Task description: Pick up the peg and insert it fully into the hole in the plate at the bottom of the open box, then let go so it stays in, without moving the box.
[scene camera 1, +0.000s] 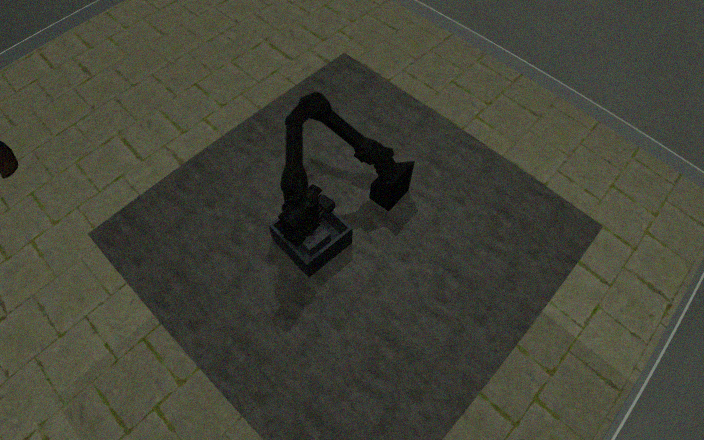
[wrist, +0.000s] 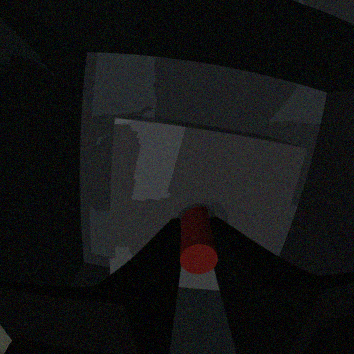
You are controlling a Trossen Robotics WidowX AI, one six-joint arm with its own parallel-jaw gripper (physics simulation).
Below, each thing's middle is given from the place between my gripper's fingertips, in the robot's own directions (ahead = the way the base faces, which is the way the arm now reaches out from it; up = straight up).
Now: hand 10 mm above the dark box (scene camera 1: pixel 341 232).
